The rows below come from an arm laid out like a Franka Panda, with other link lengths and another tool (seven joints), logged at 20 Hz.
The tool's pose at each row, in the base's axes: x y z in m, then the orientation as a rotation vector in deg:
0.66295 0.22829 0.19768 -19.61 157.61 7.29
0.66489 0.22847 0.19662 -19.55 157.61 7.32
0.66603 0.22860 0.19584 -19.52 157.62 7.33
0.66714 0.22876 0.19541 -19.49 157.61 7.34
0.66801 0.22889 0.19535 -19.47 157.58 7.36
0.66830 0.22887 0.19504 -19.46 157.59 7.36
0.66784 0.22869 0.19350 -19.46 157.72 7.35
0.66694 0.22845 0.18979 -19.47 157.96 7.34
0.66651 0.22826 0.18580 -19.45 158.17 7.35
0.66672 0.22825 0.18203 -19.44 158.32 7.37
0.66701 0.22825 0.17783 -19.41 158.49 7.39
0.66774 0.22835 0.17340 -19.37 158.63 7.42
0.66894 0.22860 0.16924 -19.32 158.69 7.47
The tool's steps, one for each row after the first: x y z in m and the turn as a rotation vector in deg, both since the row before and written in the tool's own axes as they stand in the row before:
-0.00141 -0.00036 0.00168 -0.01 -0.01 0.05
-0.00077 -0.00020 0.00113 0.00 0.01 0.02
-0.00088 -0.00014 0.00080 0.00 -0.01 0.02
-0.00079 -0.00010 0.00037 -0.01 -0.03 0.01
-0.00014 -0.00011 0.00039 0.00 0.01 0.01
0.00102 -0.00013 0.00125 0.00 0.13 0.01
0.00222 -0.00017 0.00311 -0.01 0.24 0.02
0.00187 -0.00026 0.00355 -0.02 0.20 0.04
0.00116 -0.00024 0.00359 -0.02 0.15 0.03
0.00123 -0.00027 0.00402 -0.02 0.16 0.04
0.00088 -0.00029 0.00439 -0.03 0.13 0.05
0.00031 -0.00026 0.00432 -0.03 0.05 0.05

